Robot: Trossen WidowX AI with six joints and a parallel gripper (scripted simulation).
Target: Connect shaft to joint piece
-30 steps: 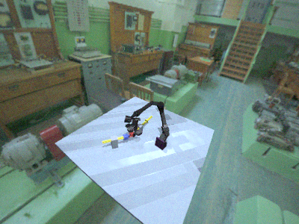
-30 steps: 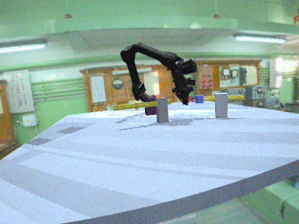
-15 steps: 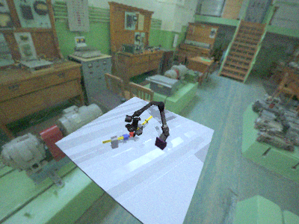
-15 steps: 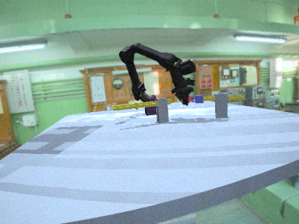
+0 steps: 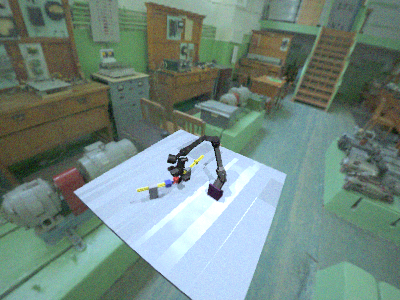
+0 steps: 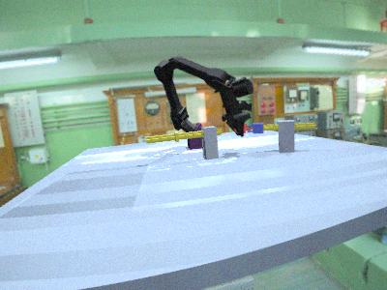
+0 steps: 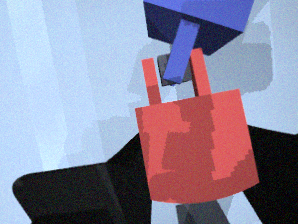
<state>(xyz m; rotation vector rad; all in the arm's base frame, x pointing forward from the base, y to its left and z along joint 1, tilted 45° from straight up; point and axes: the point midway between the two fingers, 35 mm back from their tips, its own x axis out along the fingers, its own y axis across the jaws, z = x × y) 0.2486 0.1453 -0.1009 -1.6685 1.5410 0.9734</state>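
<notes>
The red joint piece lies 10 mm to the left of my gripper tip and 30 mm above it.
</notes>
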